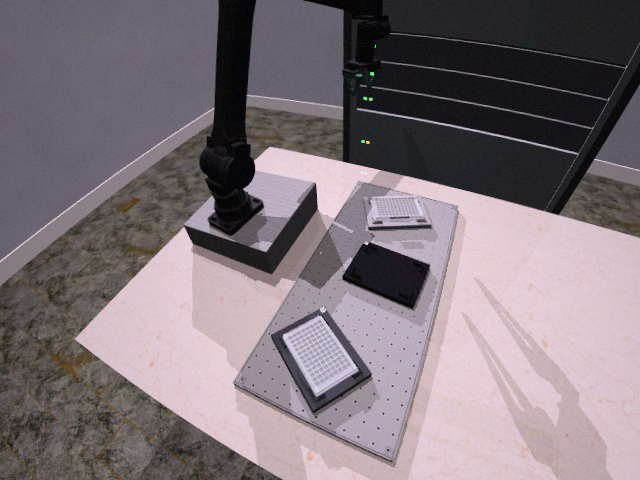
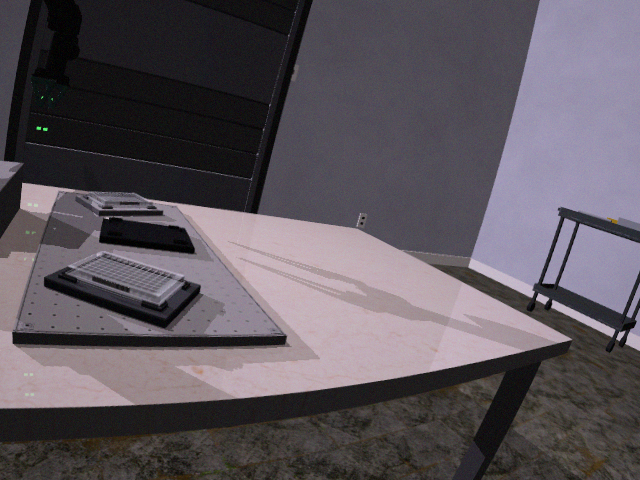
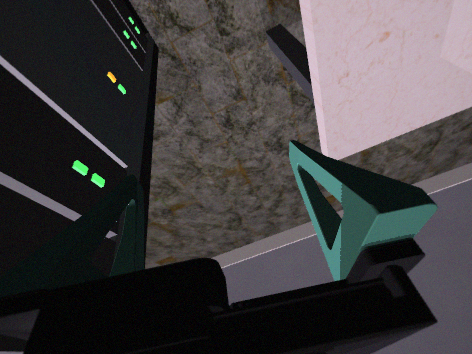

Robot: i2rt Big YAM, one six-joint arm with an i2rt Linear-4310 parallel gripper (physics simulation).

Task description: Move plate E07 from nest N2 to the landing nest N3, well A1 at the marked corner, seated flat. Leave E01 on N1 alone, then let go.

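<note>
One clear-white well plate (image 1: 320, 355) (image 2: 126, 277) sits in the dark grey nest (image 1: 311, 400) (image 2: 56, 283) at the board's near end. Another well plate (image 1: 397, 207) (image 2: 119, 199) sits in the light grey nest (image 1: 398, 225) (image 2: 149, 210) at the far end. Labels are not readable, so I cannot tell which is E07 or E01. The black nest (image 1: 386, 273) (image 2: 147, 235) between them is empty, with a small white mark (image 1: 367, 242) at one corner. My gripper (image 1: 361, 86) (image 2: 49, 98) (image 3: 213, 164) is open and empty, high up beyond the far end of the board.
The perforated board (image 1: 382, 341) (image 2: 206, 330) carries all three nests on the pale table (image 1: 516, 258) (image 2: 336, 268) (image 3: 385, 75). The arm's base stands on a grey block (image 1: 289, 191) beside the board. A dark server rack (image 1: 465, 129) (image 2: 144, 165) (image 3: 40, 125) stands behind the table. A cart (image 2: 584, 304) is at the right.
</note>
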